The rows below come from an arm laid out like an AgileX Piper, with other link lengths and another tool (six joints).
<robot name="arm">
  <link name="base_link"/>
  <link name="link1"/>
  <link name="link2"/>
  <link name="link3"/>
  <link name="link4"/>
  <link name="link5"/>
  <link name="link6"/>
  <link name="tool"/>
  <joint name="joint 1" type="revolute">
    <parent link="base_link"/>
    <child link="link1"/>
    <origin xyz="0 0 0.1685"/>
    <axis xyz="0 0 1"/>
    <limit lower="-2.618" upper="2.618"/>
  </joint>
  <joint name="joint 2" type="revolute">
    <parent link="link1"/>
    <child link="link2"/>
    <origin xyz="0 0 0"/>
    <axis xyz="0 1 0"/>
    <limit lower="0" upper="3.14"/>
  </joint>
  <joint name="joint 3" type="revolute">
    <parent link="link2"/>
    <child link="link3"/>
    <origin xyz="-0.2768 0 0.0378"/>
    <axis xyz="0 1 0"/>
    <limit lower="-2.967" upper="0"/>
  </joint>
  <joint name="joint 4" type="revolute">
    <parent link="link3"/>
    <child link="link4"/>
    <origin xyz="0.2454 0 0.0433"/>
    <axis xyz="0.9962 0 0.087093"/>
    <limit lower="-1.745" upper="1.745"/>
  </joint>
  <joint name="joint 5" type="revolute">
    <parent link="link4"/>
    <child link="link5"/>
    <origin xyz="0 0 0"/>
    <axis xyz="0 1 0"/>
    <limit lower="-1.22" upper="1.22"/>
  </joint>
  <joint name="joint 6" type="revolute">
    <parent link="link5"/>
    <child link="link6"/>
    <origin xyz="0.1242 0 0.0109"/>
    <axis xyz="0.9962 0 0.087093"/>
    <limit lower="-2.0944" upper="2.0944"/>
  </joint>
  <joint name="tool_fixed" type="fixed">
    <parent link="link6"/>
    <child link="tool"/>
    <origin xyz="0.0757 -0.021 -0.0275" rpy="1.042 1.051 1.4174"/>
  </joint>
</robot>
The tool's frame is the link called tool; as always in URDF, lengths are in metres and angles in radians.
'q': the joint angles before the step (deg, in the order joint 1, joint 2, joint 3, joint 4, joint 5, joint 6). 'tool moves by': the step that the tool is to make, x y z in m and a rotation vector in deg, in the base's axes. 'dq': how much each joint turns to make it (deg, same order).
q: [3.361 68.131 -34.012 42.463 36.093 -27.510]
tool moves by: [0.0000 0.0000 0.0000 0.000 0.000 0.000]
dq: [0.000 0.000 0.000 0.000 0.000 0.000]
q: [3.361 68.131 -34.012 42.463 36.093 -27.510]
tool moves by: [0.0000 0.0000 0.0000 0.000 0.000 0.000]
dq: [0.000 0.000 0.000 0.000 0.000 0.000]
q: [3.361 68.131 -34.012 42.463 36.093 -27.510]
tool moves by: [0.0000 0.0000 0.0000 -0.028 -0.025 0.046]
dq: [0.013 -0.005 0.003 -0.008 -0.005 -0.042]
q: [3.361 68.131 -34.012 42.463 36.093 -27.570]
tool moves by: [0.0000 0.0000 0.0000 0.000 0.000 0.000]
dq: [0.000 0.000 0.000 0.000 0.000 0.000]
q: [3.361 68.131 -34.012 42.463 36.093 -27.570]
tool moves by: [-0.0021 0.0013 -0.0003 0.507 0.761 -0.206]
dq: [-0.015 0.008 0.006 0.019 0.596 0.689]
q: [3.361 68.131 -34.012 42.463 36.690 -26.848]
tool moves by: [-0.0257 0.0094 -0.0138 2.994 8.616 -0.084]
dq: [-0.010 1.460 1.530 0.095 5.168 3.806]
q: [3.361 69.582 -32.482 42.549 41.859 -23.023]
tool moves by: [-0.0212 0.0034 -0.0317 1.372 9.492 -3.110]
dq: [0.013 5.398 3.851 2.187 -0.824 1.630]
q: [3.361 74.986 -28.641 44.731 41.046 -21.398]
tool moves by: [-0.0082 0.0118 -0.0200 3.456 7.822 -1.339]
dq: [-0.003 7.831 0.507 5.709 0.875 -2.696]
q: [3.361 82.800 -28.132 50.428 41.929 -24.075]
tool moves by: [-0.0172 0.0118 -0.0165 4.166 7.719 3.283]
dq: [-0.002 8.111 0.297 4.414 3.931 -6.029]
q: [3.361 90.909 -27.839 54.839 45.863 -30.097]
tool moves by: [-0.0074 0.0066 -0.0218 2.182 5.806 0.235]
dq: [0.005 8.968 0.009 4.874 0.182 -5.633]
